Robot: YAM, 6 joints.
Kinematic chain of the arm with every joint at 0, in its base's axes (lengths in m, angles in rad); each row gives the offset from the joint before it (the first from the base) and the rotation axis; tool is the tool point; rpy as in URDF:
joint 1: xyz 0 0 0.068 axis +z
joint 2: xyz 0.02 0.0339 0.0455 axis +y
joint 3: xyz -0.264 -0.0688 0 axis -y
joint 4: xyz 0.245 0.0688 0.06 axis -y
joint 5: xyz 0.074 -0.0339 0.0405 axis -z
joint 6: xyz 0.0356 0 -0.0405 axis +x
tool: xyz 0 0 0 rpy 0 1.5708 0
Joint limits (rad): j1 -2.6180..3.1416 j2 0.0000..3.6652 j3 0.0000..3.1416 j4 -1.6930..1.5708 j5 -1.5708..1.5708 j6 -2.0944..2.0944
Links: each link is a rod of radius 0.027 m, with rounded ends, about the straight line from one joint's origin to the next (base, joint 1, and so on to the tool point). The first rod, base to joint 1, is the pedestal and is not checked.
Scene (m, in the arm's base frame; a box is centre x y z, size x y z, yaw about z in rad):
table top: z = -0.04
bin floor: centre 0.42 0 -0.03 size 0.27 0.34 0.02 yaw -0.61
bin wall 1: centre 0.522 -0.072 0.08 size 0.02 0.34 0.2 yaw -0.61
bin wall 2: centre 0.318 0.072 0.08 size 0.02 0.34 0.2 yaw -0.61
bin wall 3: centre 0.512 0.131 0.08 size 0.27 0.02 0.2 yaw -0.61
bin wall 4: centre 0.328 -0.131 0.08 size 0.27 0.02 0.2 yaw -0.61
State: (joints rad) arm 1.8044 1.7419 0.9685 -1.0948 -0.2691 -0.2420
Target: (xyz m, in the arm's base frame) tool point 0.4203 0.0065 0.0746
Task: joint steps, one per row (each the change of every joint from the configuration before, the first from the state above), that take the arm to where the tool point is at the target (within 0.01 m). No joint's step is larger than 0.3 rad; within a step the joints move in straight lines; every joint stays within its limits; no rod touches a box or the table.
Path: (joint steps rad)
1: -0.2569 0.0188 0.1031 0.0571 0.0221 0.0000
2: -0.2570 0.0188 0.1031 0.0571 0.0221 0.0000
3: -0.2569 0.0187 0.1032 0.0571 0.0221 0.0000
4: -0.2570 0.0188 0.1031 0.0571 0.0221 0.0000
5: -0.2569 0.0188 0.1031 0.0571 0.0221 0.0000
6: -0.2570 0.0188 0.1031 0.0570 0.0221 0.0000
7: -0.2569 0.0188 0.1032 0.0571 0.0221 0.0000
8: 0.0002 0.2056 -0.0929 0.0030 0.0019 0.0000
9: 0.0001 0.2056 -0.0928 0.0030 0.0018 0.0000

